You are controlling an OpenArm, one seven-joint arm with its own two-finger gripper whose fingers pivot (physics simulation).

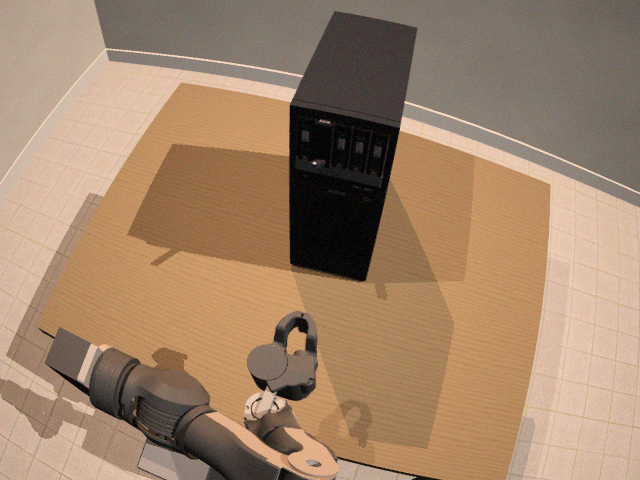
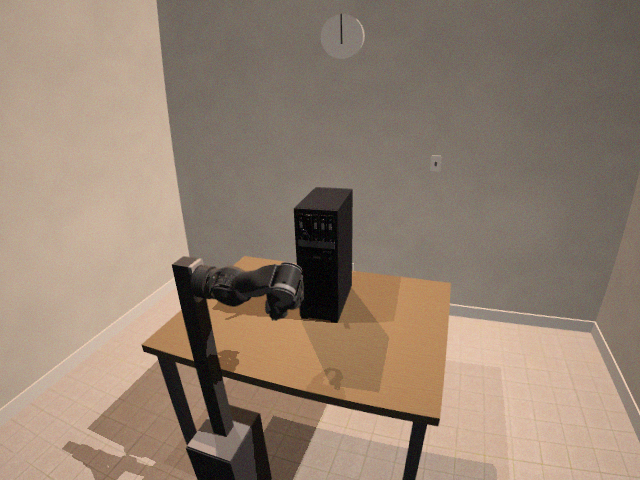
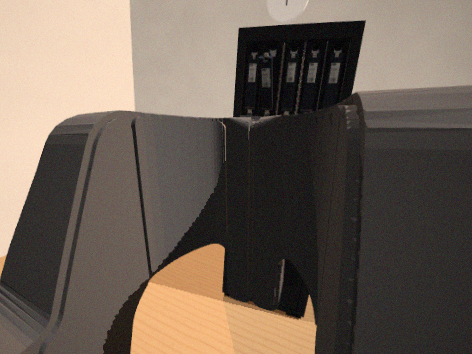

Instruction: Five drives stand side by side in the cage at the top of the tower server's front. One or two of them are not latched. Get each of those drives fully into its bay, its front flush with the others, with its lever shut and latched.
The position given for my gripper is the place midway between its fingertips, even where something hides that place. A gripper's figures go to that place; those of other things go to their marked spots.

Labels:
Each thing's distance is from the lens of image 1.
my gripper [image 1: 304,319]: 0.82 m
black tower server [image 1: 358,75]: 0.91 m
arm mounting post [image 1: 68,351]: 0.71 m
The marked spots on the arm mounting post and the black tower server are 0.64 m apart.

